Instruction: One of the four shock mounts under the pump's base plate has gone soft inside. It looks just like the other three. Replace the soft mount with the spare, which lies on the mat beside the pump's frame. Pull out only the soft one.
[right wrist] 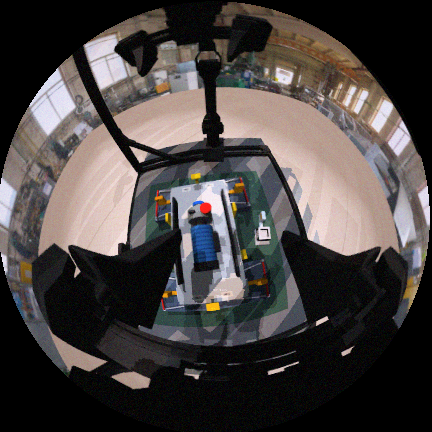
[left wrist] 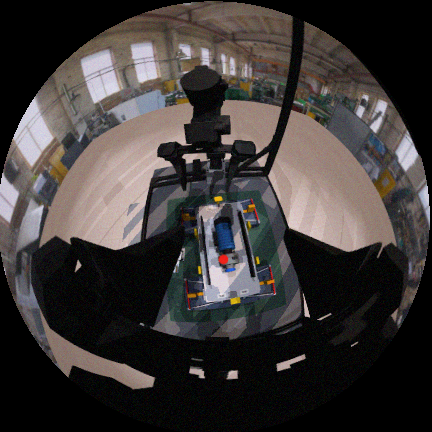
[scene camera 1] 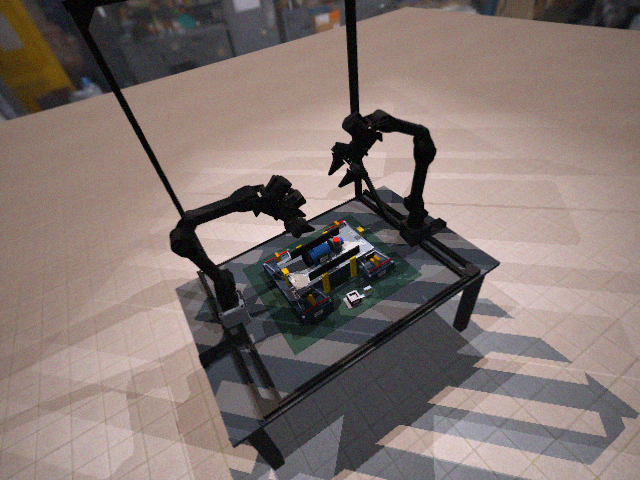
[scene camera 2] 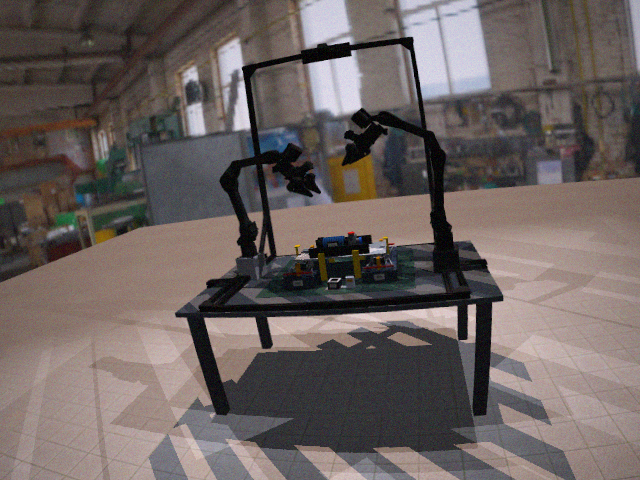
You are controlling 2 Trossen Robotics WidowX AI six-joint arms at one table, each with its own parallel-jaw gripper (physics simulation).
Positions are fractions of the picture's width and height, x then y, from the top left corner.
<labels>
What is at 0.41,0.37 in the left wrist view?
The right gripper.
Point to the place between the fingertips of the left gripper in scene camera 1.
At 0.52,0.38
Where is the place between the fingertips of the right gripper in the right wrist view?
0.54,0.55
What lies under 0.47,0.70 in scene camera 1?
A green mat.
</labels>
